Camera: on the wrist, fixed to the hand. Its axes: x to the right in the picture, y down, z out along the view.
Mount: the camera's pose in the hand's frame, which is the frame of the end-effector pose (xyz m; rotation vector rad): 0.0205 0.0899 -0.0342 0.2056 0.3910 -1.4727
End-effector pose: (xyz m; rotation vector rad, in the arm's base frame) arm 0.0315 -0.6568 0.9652 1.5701 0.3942 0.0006
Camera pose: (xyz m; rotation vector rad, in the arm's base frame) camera 0.0646 -0.6173 1.0490 1.1420 1.8123 -0.8894
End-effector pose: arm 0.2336 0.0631 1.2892 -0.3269 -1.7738 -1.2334
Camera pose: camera 0.2993 0.0703 1.3620 1.4930 -1.6546 -1.8036
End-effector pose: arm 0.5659 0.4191 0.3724 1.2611 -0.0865 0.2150
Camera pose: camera 0.5654 0.4798 0.4498 1.1764 1.1933 -0.8219
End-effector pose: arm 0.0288 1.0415 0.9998 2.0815 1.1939 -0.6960
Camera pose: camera 0.1219 1.0431 1.0313 -1.0105 -2.6080 0.8939
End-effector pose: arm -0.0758 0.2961 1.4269 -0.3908 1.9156 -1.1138
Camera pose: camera -0.1021 0.3517 1.3502 1.4856 -1.4190 2.0801
